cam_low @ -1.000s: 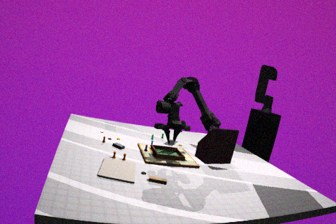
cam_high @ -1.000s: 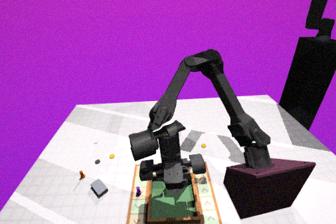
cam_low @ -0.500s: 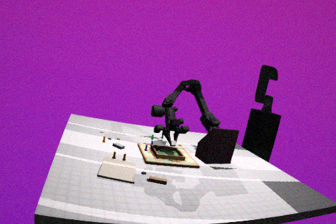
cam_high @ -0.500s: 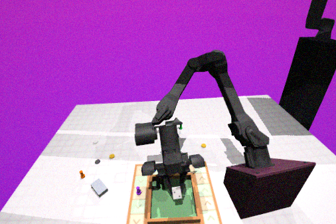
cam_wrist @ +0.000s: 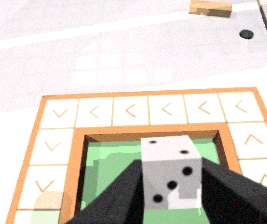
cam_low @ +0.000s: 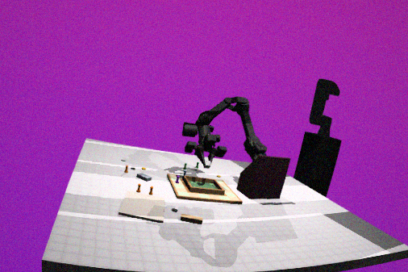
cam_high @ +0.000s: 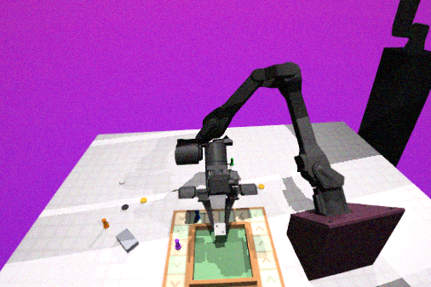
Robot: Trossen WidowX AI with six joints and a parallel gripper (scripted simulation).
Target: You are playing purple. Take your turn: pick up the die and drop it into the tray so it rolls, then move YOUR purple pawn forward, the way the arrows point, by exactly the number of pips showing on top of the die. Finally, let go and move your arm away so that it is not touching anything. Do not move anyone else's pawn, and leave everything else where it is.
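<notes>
The die lies right at my gripper tip. Also, from my gripper tip: green tray: 110 mm below; then purple pawn: 110 mm ahead, 90 mm below, 30 mm to the right; then blue pawn: 120 mm to the right, 90 mm below, 60 mm ahead.
</notes>
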